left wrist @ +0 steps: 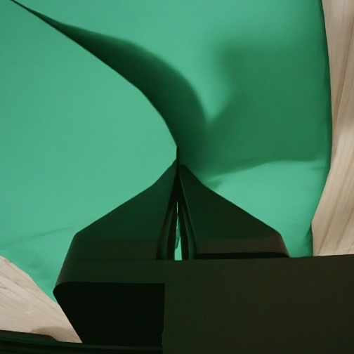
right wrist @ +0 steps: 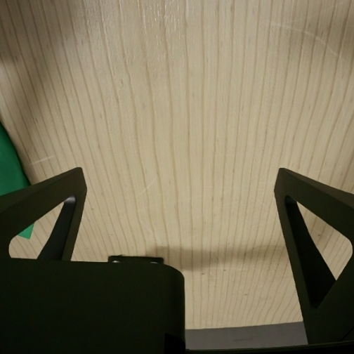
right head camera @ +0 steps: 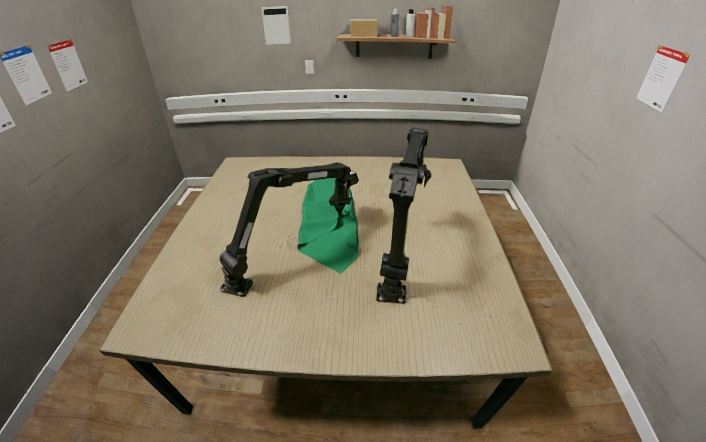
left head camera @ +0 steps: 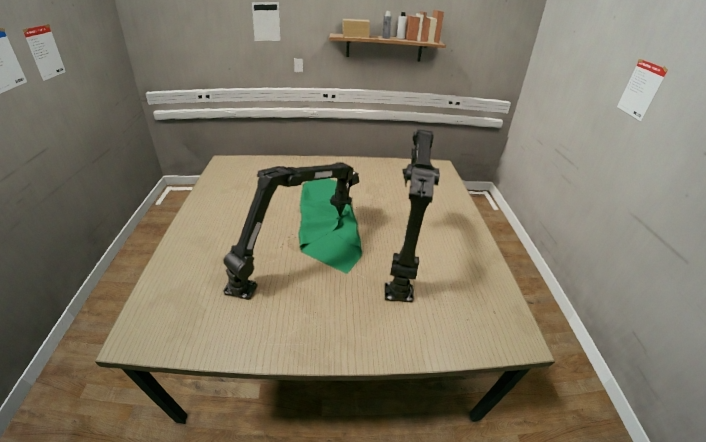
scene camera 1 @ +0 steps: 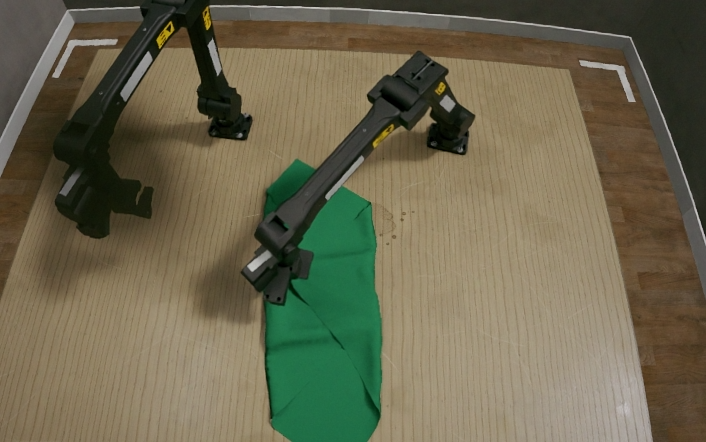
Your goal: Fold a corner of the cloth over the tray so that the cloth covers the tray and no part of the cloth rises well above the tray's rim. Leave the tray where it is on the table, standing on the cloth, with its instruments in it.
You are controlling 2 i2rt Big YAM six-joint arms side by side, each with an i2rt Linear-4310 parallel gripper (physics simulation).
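Note:
The green cloth (left head camera: pixel 318 210) (right head camera: pixel 320 213) (scene camera 1: pixel 333 374) (left wrist: pixel 90 125) (right wrist: pixel 8 165) lies as a long folded strip on the table, with a flap folded across it and a diagonal flap edge and creases on top. The tray and its instruments do not show; cloth hides that area. My left gripper (left head camera: pixel 339 215) (right head camera: pixel 339 212) (left wrist: pixel 177 175) is shut on the flap's corner, low over the cloth near its right edge in the head views. The flap rises slightly to the fingertips. My right gripper (scene camera 1: pixel 138 199) (right wrist: pixel 180 178) is open and empty, above the table, away from the cloth.
The wooden table (left head camera: pixel 312 333) (right head camera: pixel 312 333) (scene camera 1: pixel 494 312) bears both arm bases (left head camera: pixel 240 287) (left head camera: pixel 399 291). My left forearm (scene camera 1: pixel 333 174) crosses above part of the cloth in the scene view. A wall shelf (left head camera: pixel 385 40) with books and bottles hangs behind the table.

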